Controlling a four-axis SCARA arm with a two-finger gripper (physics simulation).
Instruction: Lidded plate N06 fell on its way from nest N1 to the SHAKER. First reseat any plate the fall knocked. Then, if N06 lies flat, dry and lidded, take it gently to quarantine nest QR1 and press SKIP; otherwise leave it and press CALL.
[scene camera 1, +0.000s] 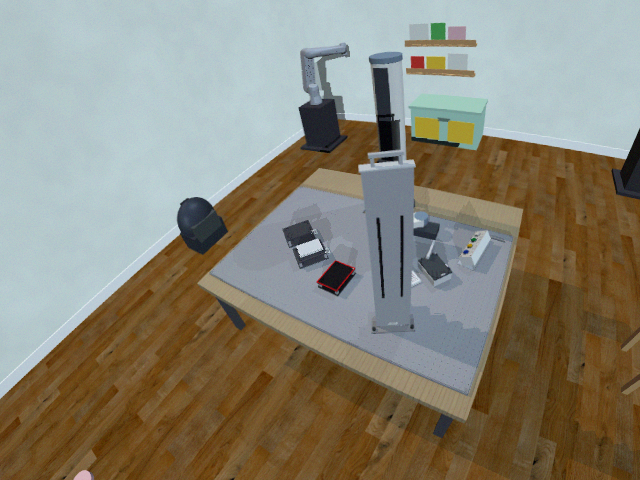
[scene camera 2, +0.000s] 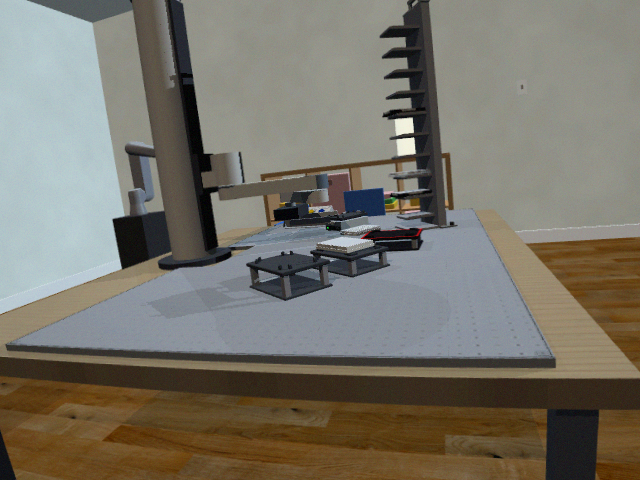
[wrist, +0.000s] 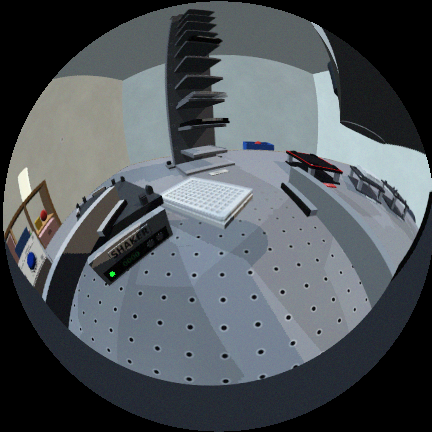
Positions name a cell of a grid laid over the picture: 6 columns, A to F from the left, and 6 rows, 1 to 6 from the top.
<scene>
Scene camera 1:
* button box: E4
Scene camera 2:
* gripper: D3
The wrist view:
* gripper: C3
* clear lid: D3
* button box: A4
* black shaker: B4
</scene>
